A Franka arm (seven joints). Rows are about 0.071 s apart.
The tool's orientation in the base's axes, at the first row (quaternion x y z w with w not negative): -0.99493 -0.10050 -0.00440 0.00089
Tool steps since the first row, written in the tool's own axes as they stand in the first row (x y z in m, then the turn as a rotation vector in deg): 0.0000 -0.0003 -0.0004 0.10 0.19 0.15; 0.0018 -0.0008 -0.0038 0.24 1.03 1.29; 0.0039 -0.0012 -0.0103 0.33 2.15 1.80; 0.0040 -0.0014 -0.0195 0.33 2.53 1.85; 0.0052 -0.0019 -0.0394 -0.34 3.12 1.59; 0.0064 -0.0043 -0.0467 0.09 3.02 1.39; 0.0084 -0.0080 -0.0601 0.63 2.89 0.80; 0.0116 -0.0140 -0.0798 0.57 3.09 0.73; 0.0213 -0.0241 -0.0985 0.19 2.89 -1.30
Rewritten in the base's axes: -0.0001 0.0003 0.0004 0.14 -0.17 -0.15; 0.0016 0.0011 0.0038 0.45 -0.96 -1.29; 0.0035 0.0019 0.0103 0.77 -2.04 -1.80; 0.0035 0.0021 0.0195 0.85 -2.41 -1.85; 0.0044 0.0028 0.0394 0.30 -3.12 -1.60; 0.0050 0.0054 0.0468 0.70 -2.94 -1.39; 0.0061 0.0094 0.0602 1.20 -2.70 -0.80; 0.0079 0.0158 0.0799 1.18 -2.91 -0.73; 0.0152 0.0276 0.0987 0.75 -2.80 1.30
